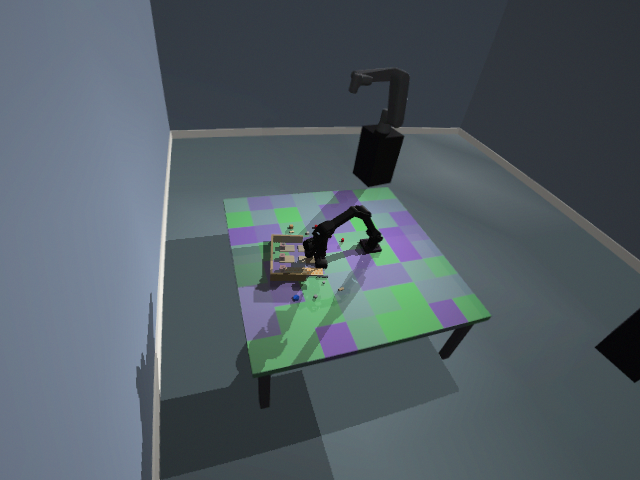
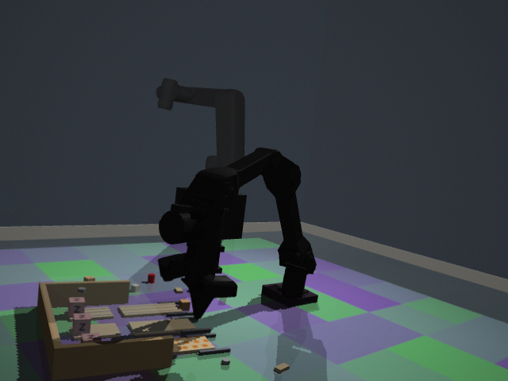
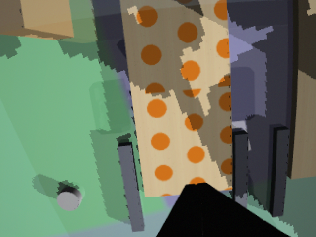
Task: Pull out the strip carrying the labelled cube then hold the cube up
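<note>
My gripper tip is 8 cm short of the dotted strip, 5 cm above it and 4 cm to the left of it. Also, from my gripper tip: blue piece (19 cm ahead, 12 cm to the left, 5 cm below).
</note>
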